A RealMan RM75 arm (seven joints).
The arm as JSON. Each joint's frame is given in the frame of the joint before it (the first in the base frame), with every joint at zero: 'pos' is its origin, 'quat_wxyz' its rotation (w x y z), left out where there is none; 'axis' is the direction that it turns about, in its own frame. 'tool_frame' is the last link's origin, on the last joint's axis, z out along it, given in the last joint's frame.
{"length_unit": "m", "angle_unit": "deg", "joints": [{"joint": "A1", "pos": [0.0, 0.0, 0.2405], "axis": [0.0, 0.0, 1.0]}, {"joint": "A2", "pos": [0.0, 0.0, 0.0], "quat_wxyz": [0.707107, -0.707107, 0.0, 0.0], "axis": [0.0, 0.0, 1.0]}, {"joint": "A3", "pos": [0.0, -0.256, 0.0], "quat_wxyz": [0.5, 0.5, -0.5, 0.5], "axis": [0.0, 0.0, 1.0]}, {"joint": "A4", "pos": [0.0, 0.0, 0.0], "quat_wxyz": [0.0, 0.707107, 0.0, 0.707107], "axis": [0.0, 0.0, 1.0]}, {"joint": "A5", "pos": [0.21, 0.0, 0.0], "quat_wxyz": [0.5, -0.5, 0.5, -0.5], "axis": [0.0, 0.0, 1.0]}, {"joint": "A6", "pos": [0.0, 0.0, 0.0], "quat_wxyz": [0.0, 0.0, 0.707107, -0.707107], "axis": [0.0, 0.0, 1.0]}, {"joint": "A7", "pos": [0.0, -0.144, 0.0], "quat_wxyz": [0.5, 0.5, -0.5, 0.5], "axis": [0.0, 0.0, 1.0]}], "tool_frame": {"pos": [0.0, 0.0, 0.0], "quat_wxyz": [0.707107, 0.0, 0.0, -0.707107]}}
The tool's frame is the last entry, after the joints.
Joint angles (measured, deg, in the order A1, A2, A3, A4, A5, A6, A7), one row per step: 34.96 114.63 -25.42 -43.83 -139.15 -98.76 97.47; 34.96 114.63 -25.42 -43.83 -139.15 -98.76 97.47; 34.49 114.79 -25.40 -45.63 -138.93 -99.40 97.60; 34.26 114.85 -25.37 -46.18 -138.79 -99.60 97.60; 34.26 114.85 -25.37 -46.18 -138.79 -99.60 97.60; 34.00 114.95 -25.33 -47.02 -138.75 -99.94 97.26; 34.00 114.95 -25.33 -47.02 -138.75 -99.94 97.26; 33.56 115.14 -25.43 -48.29 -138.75 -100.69 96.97; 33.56 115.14 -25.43 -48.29 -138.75 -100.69 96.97; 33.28 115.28 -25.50 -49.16 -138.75 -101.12 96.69; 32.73 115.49 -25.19 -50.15 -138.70 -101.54 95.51; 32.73 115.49 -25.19 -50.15 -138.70 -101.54 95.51; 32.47 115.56 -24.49 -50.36 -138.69 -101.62 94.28; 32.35 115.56 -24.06 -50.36 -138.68 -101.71 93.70; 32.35 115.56 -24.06 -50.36 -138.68 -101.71 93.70; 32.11 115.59 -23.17 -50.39 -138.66 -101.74 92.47; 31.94 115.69 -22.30 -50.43 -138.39 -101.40 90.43; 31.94 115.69 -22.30 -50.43 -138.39 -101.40 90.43; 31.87 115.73 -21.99 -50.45 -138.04 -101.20 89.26
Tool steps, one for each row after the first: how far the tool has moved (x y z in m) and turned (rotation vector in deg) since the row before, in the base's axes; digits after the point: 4 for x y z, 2 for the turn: 0.0000 0.0000 0.0000 0.00 0.00 0.00; 0.0001 -0.0009 0.0049 0.70 -0.48 0.34; 0.0003 -0.0007 0.0015 0.27 -0.08 0.07; 0.0000 0.0000 0.0000 0.00 0.00 0.00; 0.0003 -0.0009 0.0021 0.32 -0.33 0.48; 0.0000 0.0000 0.0000 0.00 0.00 0.00; 0.0002 -0.0023 0.0024 0.08 -0.43 0.58; 0.0000 0.0000 0.0000 0.00 0.00 0.00; 0.0001 -0.0013 0.0016 0.12 -0.35 0.47; 0.0016 -0.0025 0.0022 0.61 -0.41 0.95; 0.0000 0.0000 0.0000 0.00 0.00 0.00; 0.0017 -0.0013 0.0014 0.75 -0.05 0.71; 0.0010 -0.0008 0.0007 0.35 0.09 0.27; 0.0000 0.0000 0.0000 0.00 0.00 0.00; 0.0021 -0.0012 0.0015 0.86 0.08 0.56; 0.0015 0.0000 0.0013 1.39 -0.16 1.36; 0.0000 0.0000 0.0000 0.00 0.00 0.00; 0.0002 0.0004 0.0007 0.79 -0.08 0.95
